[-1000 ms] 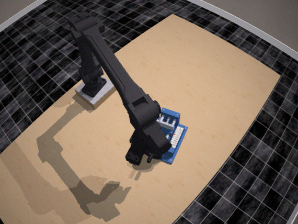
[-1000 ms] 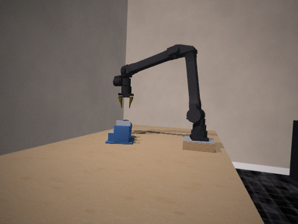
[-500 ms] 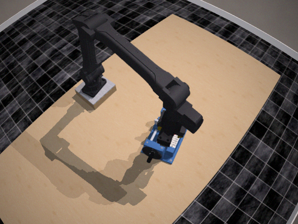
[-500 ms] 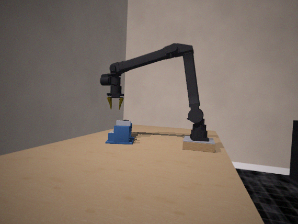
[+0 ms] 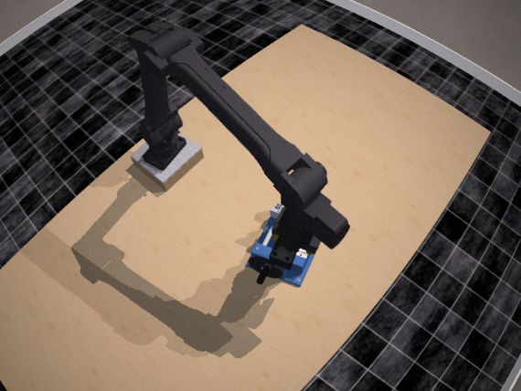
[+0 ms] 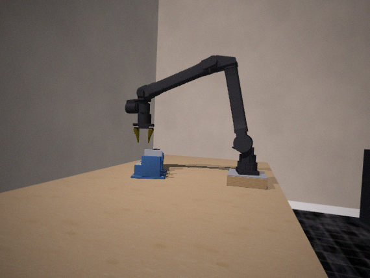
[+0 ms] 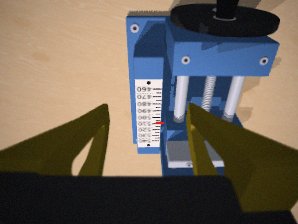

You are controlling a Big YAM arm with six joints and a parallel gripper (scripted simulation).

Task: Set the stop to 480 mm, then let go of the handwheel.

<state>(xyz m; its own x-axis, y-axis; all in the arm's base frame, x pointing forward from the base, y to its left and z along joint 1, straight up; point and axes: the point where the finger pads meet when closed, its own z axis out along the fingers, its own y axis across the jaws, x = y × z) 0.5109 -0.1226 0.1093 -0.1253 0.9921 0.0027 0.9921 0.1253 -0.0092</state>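
Right now my hand is 8 cm to the left of the black handwheel handle, 5 cm above it and 4 cm past it. Round my hand: sliding stop block: 8 cm to the left, 7 cm below, 6 cm behind; then black handwheel: 7 cm to the right, 6 cm below, 5 cm behind.
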